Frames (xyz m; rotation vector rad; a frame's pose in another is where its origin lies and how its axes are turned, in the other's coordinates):
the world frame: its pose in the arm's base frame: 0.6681 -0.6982 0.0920 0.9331 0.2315 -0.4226
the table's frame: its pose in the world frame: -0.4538 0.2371 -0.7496 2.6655 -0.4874 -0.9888
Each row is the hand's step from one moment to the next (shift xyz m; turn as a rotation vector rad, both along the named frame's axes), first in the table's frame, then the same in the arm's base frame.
Working: the table's frame: its pose in the arm's base frame: 0.3598 0.1505 -0.0014 -2.0197 0.4261 1.2863

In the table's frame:
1: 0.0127 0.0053 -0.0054 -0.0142 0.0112 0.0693
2: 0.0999 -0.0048 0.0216 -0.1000 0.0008 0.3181
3: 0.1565 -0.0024 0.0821 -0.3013 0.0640 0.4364
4: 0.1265 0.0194 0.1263 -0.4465 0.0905 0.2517
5: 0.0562 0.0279 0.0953 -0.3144 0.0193 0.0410
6: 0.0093 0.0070 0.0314 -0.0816 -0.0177 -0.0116
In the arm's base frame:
1: 0.0061 -0.0064 -0.0118 -0.0588 0.0396 -0.0101
2: 0.0340 0.0274 -0.0925 -0.2553 0.2145 0.0035
3: 0.0185 0.0734 -0.1597 -0.4625 0.2354 0.1265
4: -0.0373 0.0864 -0.1532 -0.4228 0.0738 0.2945
5: -0.0540 0.0524 -0.0858 -0.1813 -0.0126 0.2605
6: -0.0206 0.0180 -0.0193 -0.0188 -0.0029 0.0821

